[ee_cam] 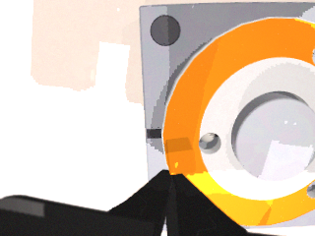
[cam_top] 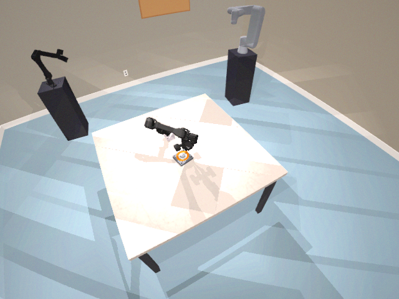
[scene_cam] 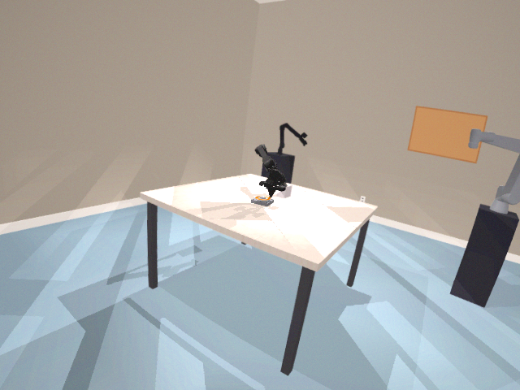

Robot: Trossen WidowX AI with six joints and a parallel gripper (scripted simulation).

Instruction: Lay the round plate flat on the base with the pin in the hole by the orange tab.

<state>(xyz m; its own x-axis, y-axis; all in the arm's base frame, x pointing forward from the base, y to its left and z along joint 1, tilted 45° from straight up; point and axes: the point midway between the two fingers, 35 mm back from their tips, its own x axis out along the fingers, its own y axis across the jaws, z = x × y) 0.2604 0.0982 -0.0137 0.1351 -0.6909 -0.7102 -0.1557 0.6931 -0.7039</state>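
My gripper tip is now 4 cm to the left of the grey square base, 3 cm short of it and 2 cm above it.
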